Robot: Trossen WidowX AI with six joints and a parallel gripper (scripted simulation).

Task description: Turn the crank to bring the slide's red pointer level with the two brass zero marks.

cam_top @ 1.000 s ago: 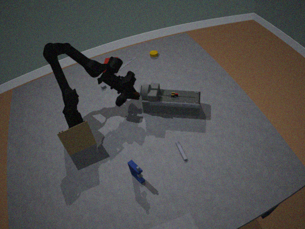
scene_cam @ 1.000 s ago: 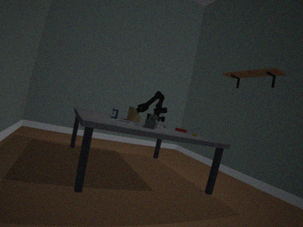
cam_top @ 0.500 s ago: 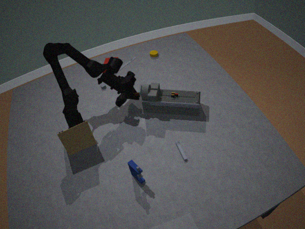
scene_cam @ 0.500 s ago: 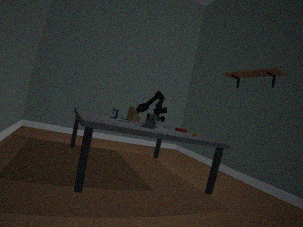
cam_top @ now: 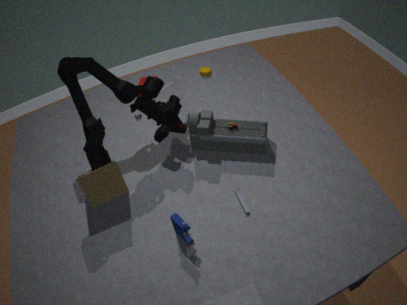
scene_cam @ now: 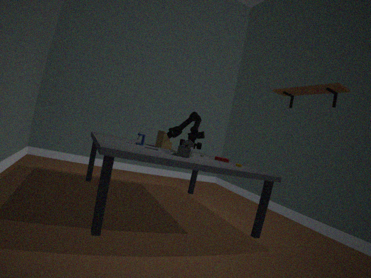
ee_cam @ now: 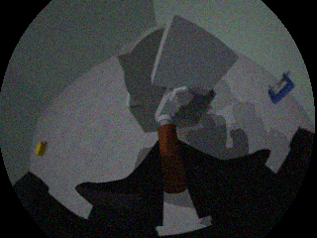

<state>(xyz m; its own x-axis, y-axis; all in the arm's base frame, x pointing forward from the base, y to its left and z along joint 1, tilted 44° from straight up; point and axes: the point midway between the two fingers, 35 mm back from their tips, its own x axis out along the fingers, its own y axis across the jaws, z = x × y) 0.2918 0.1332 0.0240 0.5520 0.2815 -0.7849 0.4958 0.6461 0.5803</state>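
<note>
My gripper tip is now 20 mm past the brown crank handle, 10 mm to the right of it and 30 mm below it. The rest, counted from my gripper tip: grey bar: 60 mm ahead, 340 mm to the right, 30 mm below; then red pointer: 150 mm ahead, 100 mm to the right, 50 mm above; then small grey block: 140 mm behind, 210 mm to the left, 30 mm below.
</note>
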